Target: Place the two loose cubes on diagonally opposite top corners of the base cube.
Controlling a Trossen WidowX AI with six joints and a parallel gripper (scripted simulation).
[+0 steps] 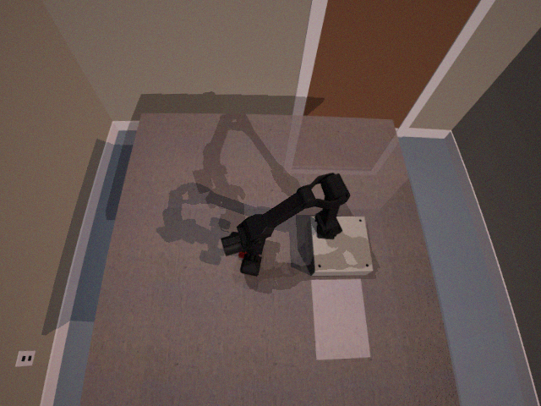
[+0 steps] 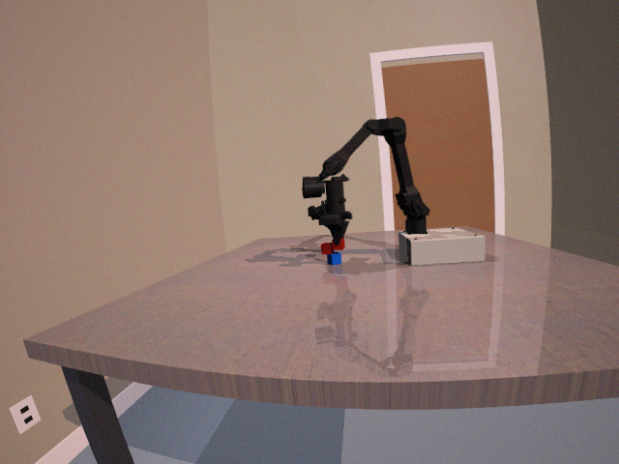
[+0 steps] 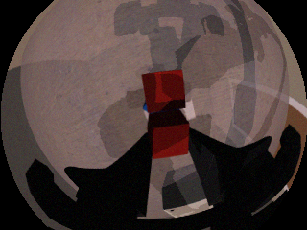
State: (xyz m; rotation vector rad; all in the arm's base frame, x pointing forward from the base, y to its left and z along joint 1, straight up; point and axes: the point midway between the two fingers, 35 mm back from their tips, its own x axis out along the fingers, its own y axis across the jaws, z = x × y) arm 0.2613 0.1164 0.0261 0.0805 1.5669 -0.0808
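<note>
Right now my gripper tip is 2 cm short of the blue cube and 5 cm above it. Round my gripper tip: red cube (4 cm ahead, 1 cm to the right, 1 cm below).
</note>
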